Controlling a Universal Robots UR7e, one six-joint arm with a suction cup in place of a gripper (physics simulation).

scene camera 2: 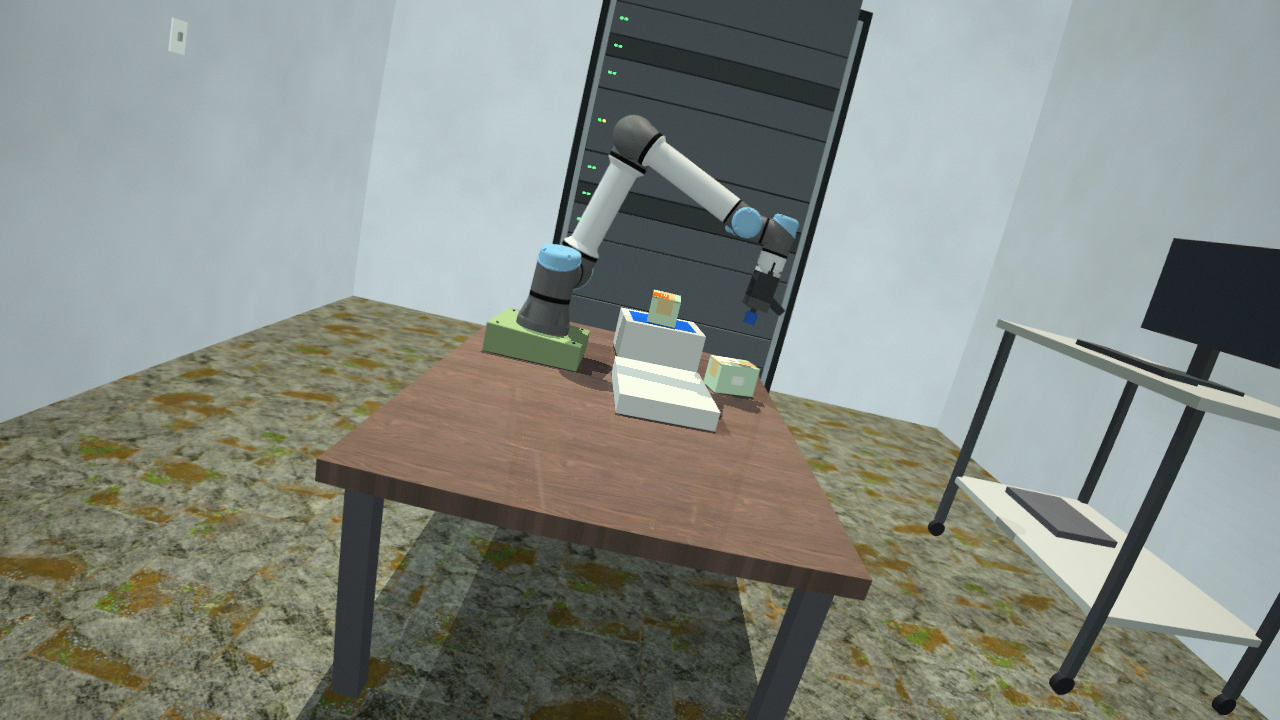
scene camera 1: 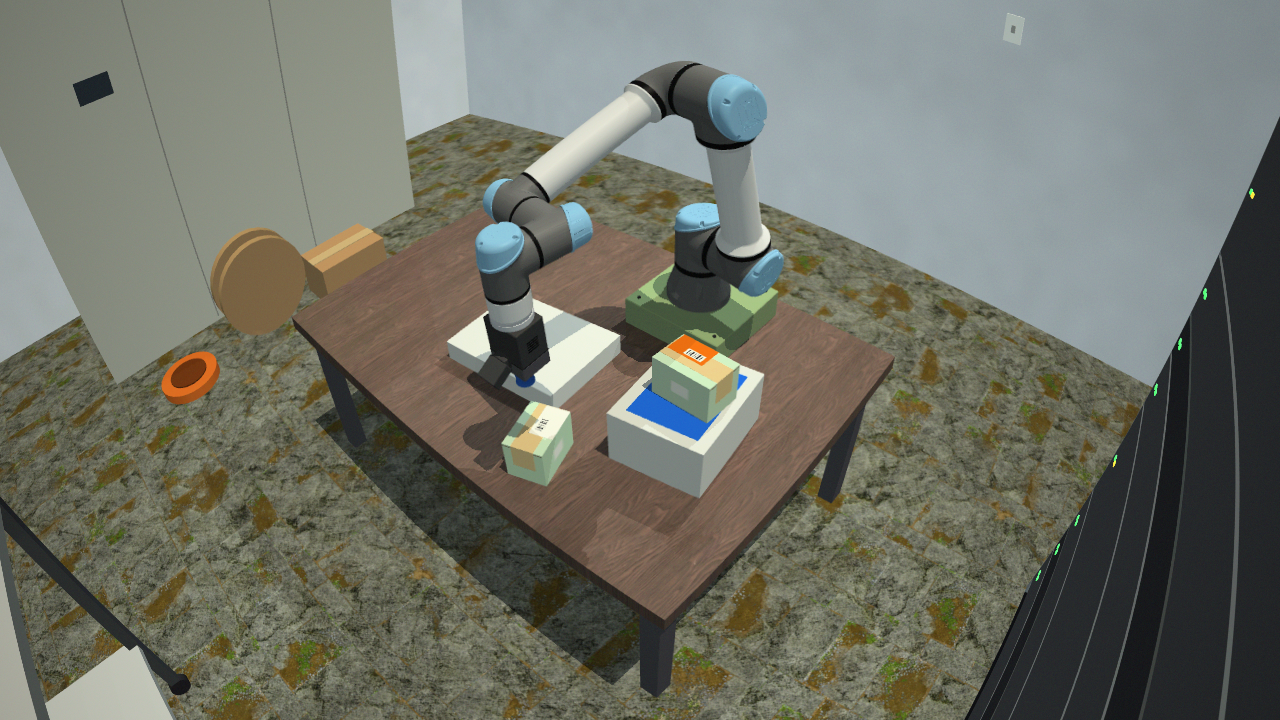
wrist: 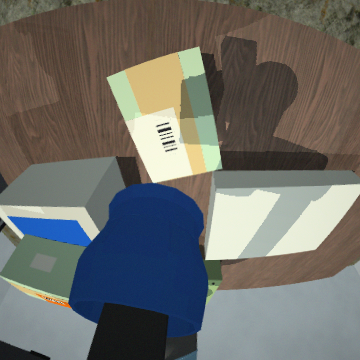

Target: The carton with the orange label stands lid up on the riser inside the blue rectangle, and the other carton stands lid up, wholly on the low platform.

my suction cup: holds nothing
a carton with orange label (scene camera 1: pixel 701 381): on a white riser with blue rectangle (scene camera 1: pixel 646 432)
a pale green carton (scene camera 1: pixel 536 445): on the table
a low white platform (scene camera 1: pixel 578 350): on the table
